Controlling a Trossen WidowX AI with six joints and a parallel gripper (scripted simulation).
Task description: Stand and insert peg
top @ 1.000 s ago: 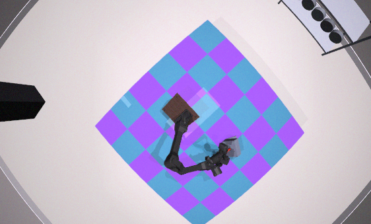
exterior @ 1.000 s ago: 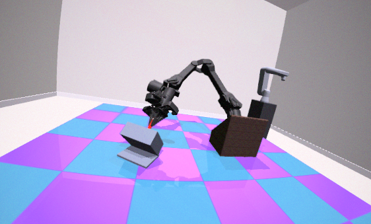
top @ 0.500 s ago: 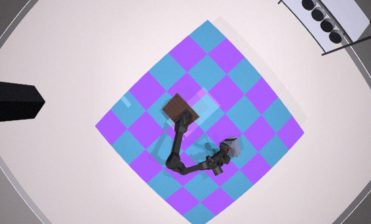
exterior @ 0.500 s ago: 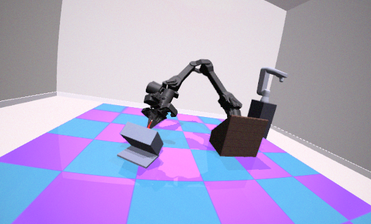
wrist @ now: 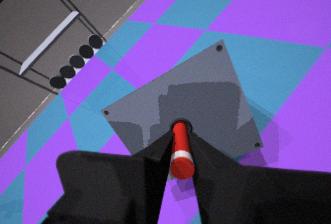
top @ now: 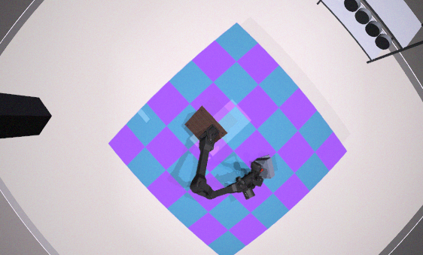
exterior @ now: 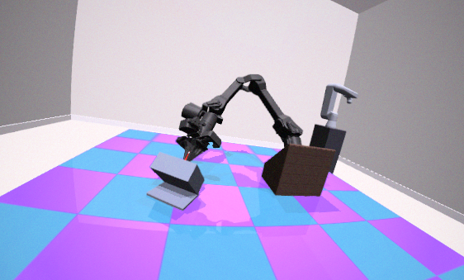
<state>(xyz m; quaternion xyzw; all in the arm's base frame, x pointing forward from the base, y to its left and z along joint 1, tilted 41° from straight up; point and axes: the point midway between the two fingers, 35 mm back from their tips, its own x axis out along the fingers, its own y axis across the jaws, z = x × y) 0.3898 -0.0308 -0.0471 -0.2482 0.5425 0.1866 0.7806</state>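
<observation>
Now: the grey sloped panel 2 cm ahead of my gripper tip, 3 cm to the left of it and 3 cm below it. The rest, counted from my gripper tip: red peg 1 cm behind, 1 cm to the right, 1 cm above.
</observation>
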